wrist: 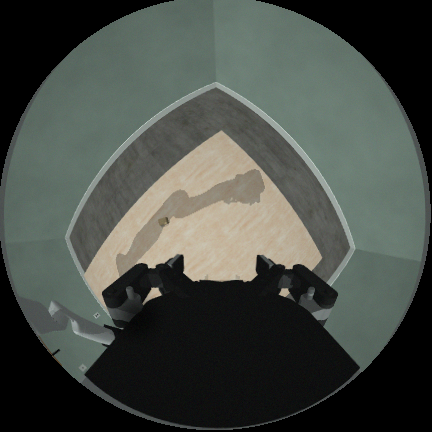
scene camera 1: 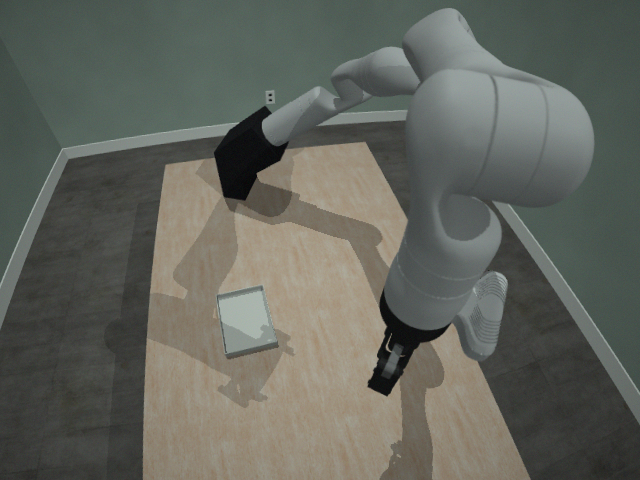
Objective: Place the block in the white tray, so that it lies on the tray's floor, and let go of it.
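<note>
The gripper appears in scene camera 1 [scene camera 1: 392,351] and again in the wrist view [wrist: 219,263]. Scene camera 1 also shows a white tray [scene camera 1: 246,325], but the wrist view does not show the tray, hidden there by the gripper.
</note>
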